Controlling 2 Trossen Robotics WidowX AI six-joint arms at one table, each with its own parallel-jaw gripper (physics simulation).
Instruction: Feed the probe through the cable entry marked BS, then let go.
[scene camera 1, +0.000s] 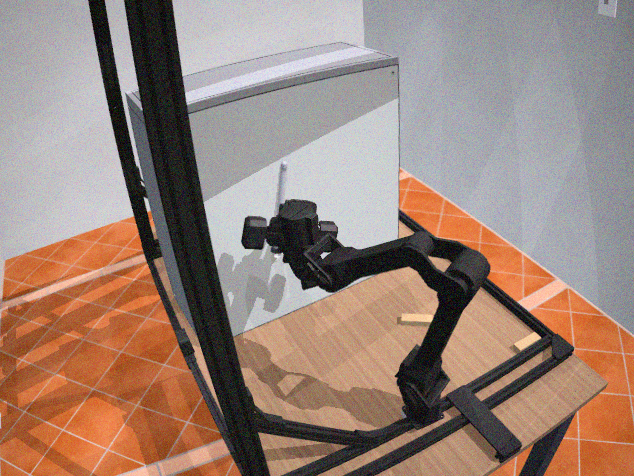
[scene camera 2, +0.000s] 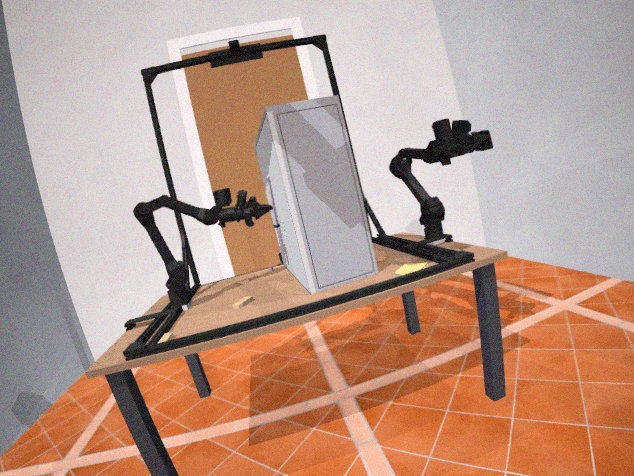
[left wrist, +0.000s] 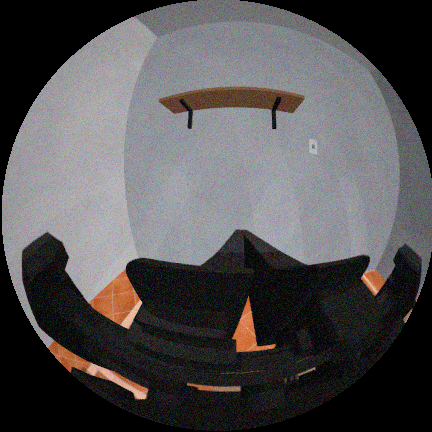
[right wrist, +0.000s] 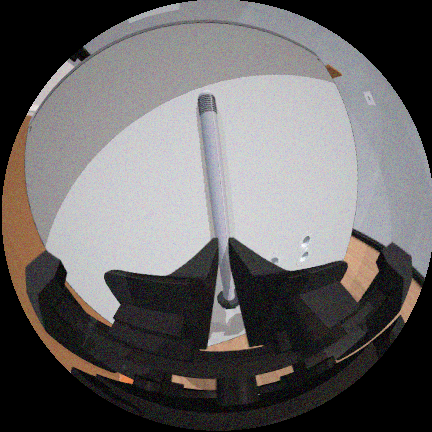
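Pixels of known places: left gripper, fingertip midpoint: (scene camera 2: 488, 136) (left wrist: 239, 234); right gripper, fingertip midpoint: (scene camera 2: 272, 207) (right wrist: 222, 242); left arm's base, link origin: (scene camera 2: 435, 237); right arm's base, link origin: (scene camera 1: 422, 413) (scene camera 2: 181, 303).
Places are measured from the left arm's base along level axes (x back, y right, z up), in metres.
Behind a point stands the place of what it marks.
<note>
The probe (scene camera 1: 281, 184) @(x -0.560, y 0.177, z 0.331 m) (right wrist: 212, 160) @(x -0.562, y 0.178, z 0.320 m) is a long grey rod with a threaded upper end and a dark nut low down. It stands nearly upright, slightly tilted in the right wrist view, close along the front panel of the pale enclosure (scene camera 1: 307, 133) @(x -0.553, y 0.103, z 0.422 m) (scene camera 2: 327, 204) (right wrist: 125, 175) @(x -0.549, y 0.240, z 0.335 m); whether they touch is unclear. My right gripper (scene camera 2: 270, 208) @(x -0.561, y 0.190, z 0.258 m) (right wrist: 222, 242) @(x -0.561, y 0.190, z 0.258 m) is shut on the probe's lower part. Round entry holes (right wrist: 306, 240) @(x -0.550, y 0.073, z 0.186 m) show right of the fingers; others may be hidden behind the gripper. No BS marking is readable. My left gripper (scene camera 2: 485, 139) @(x 0.010, y -0.350, z 0.324 m) (left wrist: 239, 234) @(x 0.010, y -0.350, z 0.324 m) is shut and empty, far from the enclosure.
A black frame post (scene camera 1: 166, 153) @(x -0.962, y 0.494, z 0.640 m) rises before the enclosure's left side in scene camera 1. Small wooden blocks (scene camera 1: 415, 319) @(x -0.763, y -0.026, z -0.004 m) (scene camera 2: 243, 302) @(x -0.760, y -0.049, z -0.007 m) lie on the table (scene camera 1: 327, 348) @(x -0.705, y 0.182, z -0.019 m). A yellow piece (scene camera 2: 410, 268) @(x -0.264, y -0.230, z -0.009 m) lies right of the enclosure in scene camera 2.
</note>
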